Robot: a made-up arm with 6 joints.
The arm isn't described. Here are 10 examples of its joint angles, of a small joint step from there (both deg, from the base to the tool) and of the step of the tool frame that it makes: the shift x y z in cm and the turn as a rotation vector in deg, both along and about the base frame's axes.
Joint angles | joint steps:
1: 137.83 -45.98 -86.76 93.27 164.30 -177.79 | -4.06 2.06 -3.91 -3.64 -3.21 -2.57
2: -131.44 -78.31 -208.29 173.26 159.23 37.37 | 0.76 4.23 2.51 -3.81 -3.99 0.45
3: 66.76 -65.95 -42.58 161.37 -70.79 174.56 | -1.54 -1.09 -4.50 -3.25 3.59 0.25
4: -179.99 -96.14 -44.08 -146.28 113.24 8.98 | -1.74 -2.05 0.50 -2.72 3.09 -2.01
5: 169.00 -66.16 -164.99 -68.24 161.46 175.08 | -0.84 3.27 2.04 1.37 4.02 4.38
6: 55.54 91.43 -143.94 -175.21 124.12 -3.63 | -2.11 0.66 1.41 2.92 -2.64 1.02
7: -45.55 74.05 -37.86 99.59 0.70 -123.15 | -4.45 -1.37 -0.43 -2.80 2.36 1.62
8: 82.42 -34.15 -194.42 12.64 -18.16 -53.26 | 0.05 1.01 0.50 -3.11 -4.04 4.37
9: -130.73 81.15 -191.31 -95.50 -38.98 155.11 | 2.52 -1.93 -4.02 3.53 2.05 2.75
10: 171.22 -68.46 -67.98 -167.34 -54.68 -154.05 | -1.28 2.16 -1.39 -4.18 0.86 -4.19
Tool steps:
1: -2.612 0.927 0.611 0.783 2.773 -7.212
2: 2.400 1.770 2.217 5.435 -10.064 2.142
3: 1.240 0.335 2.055 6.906 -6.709 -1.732
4: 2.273 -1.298 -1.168 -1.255 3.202 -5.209
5: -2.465 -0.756 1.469 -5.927 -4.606 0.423
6: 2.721 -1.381 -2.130 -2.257 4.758 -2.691
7: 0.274 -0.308 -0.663 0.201 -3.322 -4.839
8: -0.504 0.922 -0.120 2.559 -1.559 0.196
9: 2.949 0.315 4.532 -7.259 -1.910 2.772
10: -0.832 1.473 0.487 6.915 -0.437 -3.838
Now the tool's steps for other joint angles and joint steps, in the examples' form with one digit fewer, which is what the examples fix.
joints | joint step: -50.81 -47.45 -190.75 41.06 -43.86 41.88 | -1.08 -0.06 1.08 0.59 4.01 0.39
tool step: 0.01 1.44 1.43 1.60 4.18 -3.01
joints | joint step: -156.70 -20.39 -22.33 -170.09 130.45 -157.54 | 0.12 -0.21 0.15 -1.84 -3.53 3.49
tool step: -0.42 -0.84 -0.70 1.51 -2.62 5.27
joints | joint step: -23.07 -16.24 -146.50 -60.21 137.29 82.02 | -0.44 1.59 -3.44 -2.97 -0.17 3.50
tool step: -0.90 -0.14 0.60 -2.16 -3.45 -6.03
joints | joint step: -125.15 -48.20 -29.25 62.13 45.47 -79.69 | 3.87 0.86 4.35 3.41 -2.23 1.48
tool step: 1.09 -0.45 -3.10 2.30 -5.89 0.32
